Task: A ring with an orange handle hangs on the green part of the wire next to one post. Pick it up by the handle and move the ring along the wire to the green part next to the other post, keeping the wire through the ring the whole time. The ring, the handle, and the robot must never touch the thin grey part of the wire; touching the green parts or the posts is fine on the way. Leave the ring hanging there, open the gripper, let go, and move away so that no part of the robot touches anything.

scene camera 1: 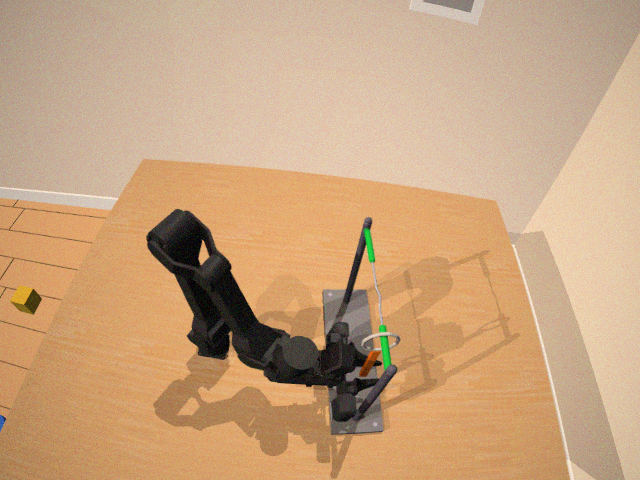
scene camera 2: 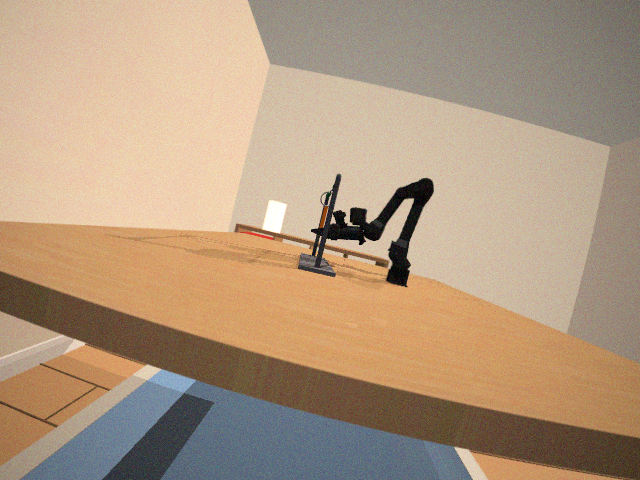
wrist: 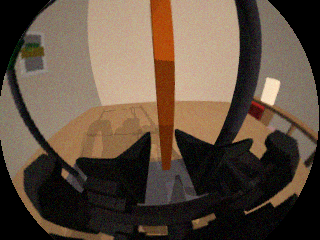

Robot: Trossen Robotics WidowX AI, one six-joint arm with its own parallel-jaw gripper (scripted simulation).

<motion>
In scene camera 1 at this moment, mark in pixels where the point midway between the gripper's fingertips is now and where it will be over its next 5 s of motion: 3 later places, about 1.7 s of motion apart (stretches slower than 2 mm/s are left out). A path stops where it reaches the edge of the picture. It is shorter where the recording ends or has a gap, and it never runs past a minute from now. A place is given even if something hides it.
My gripper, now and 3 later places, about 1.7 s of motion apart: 382,372; 383,360; 382,339; 371,315
</motion>
